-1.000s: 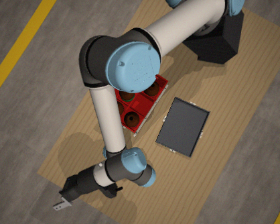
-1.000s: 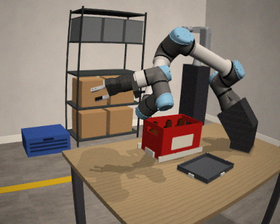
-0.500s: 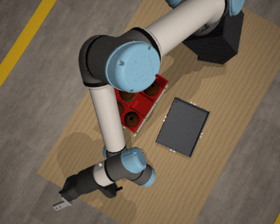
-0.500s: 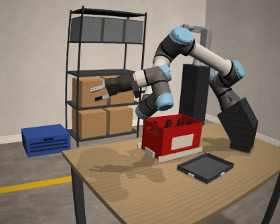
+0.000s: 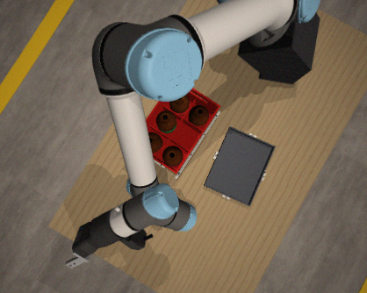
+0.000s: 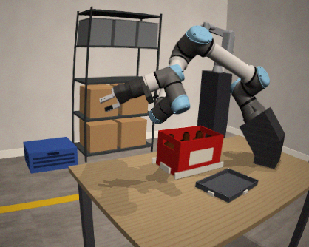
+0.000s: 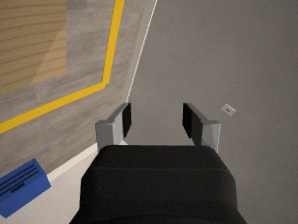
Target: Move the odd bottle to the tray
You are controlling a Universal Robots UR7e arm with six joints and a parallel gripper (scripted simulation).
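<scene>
My gripper is now 44 cm past the red crate, 6 cm to the right of it and 26 cm above it. Round my hand: dark grey tray (44 cm behind, 34 cm to the left, 33 cm below).
</scene>
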